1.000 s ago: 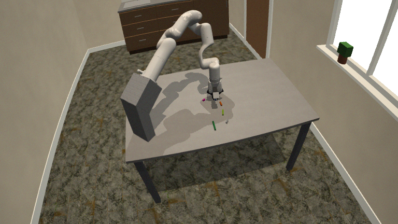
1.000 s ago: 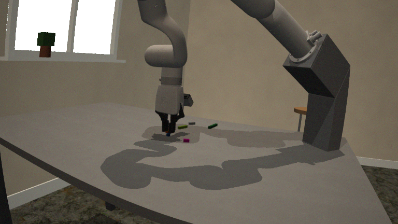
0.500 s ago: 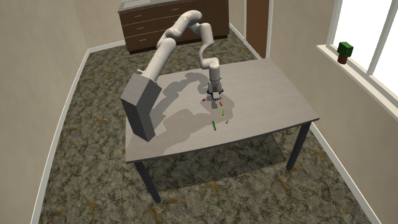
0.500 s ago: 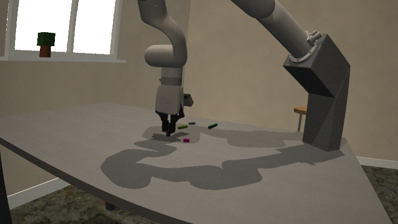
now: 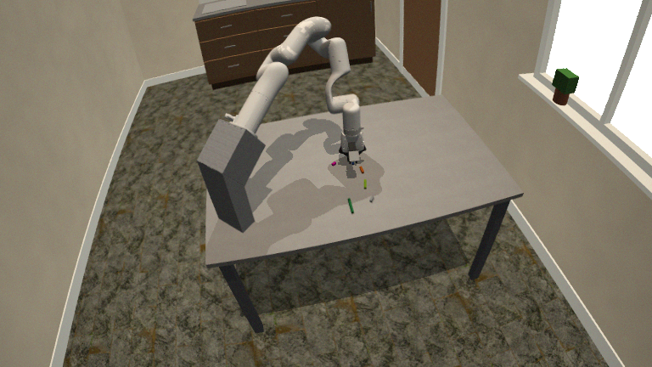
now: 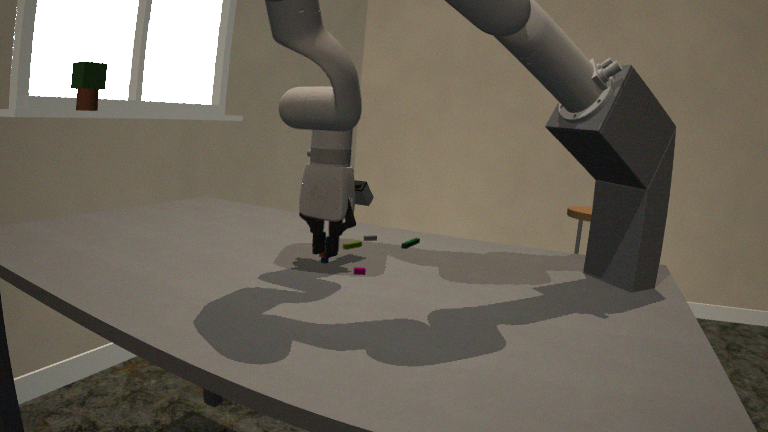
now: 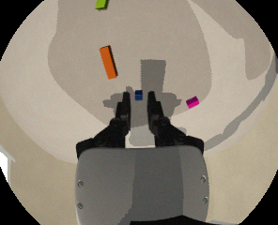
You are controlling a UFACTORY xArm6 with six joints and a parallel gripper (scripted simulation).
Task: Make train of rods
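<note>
Right now the blue rod is 30 mm below my hand. From my hand the other things lie so: lime rod 130 mm to the right, 70 mm ahead, 30 mm below; then orange rod 50 mm ahead, 40 mm to the right, 30 mm below; then magenta rod 90 mm behind, 30 mm below, 10 mm to the right.
</note>
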